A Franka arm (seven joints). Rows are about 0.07 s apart.
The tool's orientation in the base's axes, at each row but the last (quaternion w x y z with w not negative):
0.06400 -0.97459 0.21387 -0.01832
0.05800 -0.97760 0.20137 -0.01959
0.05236 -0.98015 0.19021 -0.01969
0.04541 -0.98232 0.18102 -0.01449
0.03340 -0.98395 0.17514 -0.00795
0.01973 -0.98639 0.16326 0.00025
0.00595 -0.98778 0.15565 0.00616
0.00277 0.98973 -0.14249 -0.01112
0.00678 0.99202 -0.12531 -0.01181
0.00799 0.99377 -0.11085 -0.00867
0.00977 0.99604 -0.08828 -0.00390
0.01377 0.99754 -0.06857 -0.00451
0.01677 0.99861 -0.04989 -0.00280
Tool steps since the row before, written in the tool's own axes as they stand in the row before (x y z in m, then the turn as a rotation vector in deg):
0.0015 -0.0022 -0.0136 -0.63 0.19 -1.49
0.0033 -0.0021 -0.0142 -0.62 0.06 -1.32
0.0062 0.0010 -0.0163 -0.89 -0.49 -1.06
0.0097 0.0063 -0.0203 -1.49 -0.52 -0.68
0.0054 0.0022 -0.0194 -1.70 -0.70 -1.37
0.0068 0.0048 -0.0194 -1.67 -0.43 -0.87
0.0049 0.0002 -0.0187 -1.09 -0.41 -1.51
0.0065 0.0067 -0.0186 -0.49 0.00 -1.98
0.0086 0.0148 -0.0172 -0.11 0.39 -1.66
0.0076 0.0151 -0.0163 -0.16 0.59 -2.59
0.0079 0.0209 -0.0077 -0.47 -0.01 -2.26
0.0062 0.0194 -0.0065 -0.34 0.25 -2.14
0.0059 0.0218 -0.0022 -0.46 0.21 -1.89
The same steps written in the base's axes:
0.0014 -0.0002 0.0138 -0.74 -0.08 1.45
0.0030 -0.0009 0.0144 -0.67 0.05 1.29
0.0044 -0.0048 0.0162 -0.71 0.68 1.09
0.0059 -0.0110 0.0197 -1.24 0.96 0.71
0.0038 -0.0051 0.0192 -1.39 1.16 1.41
0.0048 -0.0075 0.0192 -1.45 0.91 0.90
0.0048 -0.0020 0.0186 -0.90 0.70 1.53
0.0048 -0.0082 0.0185 -0.42 0.14 1.99
0.0051 -0.0163 0.0172 -0.16 -0.33 1.67
0.0044 -0.0162 0.0164 -0.24 -0.50 2.60
0.0042 -0.0218 0.0081 -0.44 0.13 2.26
0.0036 -0.0199 0.0070 -0.35 -0.14 2.15
0.0037 -0.0222 0.0029 -0.46 -0.10 1.90

